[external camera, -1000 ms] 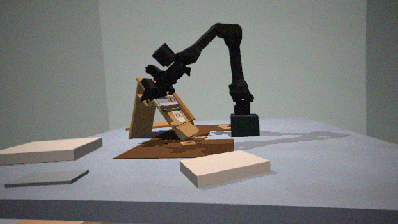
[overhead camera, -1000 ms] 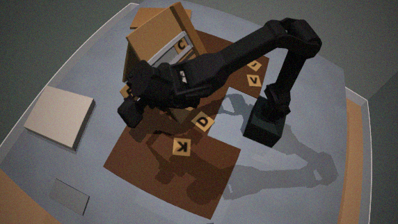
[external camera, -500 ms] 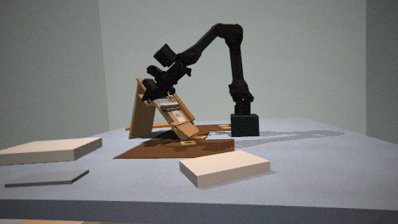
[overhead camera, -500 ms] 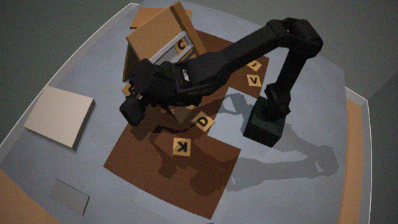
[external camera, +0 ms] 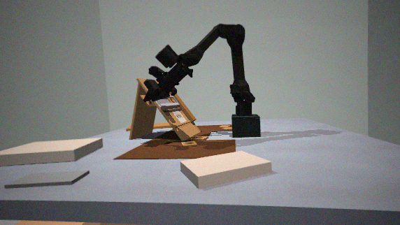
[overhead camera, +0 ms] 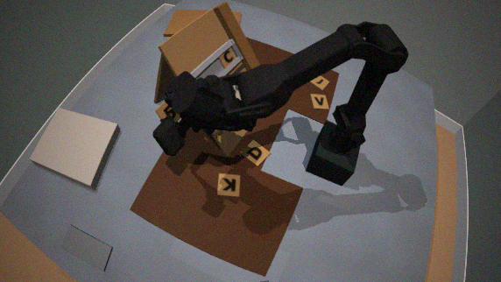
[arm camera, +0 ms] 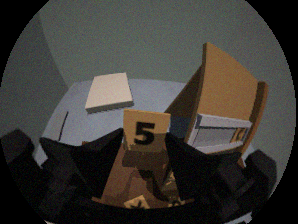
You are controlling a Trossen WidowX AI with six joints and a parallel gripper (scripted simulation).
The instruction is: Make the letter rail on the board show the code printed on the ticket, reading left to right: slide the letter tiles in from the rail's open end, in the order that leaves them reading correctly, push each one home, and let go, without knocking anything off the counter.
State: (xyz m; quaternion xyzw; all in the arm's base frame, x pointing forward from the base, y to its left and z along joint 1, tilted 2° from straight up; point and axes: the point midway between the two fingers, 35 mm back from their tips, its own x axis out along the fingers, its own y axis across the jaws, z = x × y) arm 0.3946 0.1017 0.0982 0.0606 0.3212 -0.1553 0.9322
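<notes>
My gripper tip is now 110 mm past the white ticket, 170 mm to the left of it and 80 mm above it. Round my gripper tip: thin grey plate: 170 mm ahead, 360 mm to the left, 180 mm below; then brown mat: 220 mm behind, 130 mm to the right, 180 mm below; then beige block: 340 mm ahead, 90 mm to the left, 160 mm below.
</notes>
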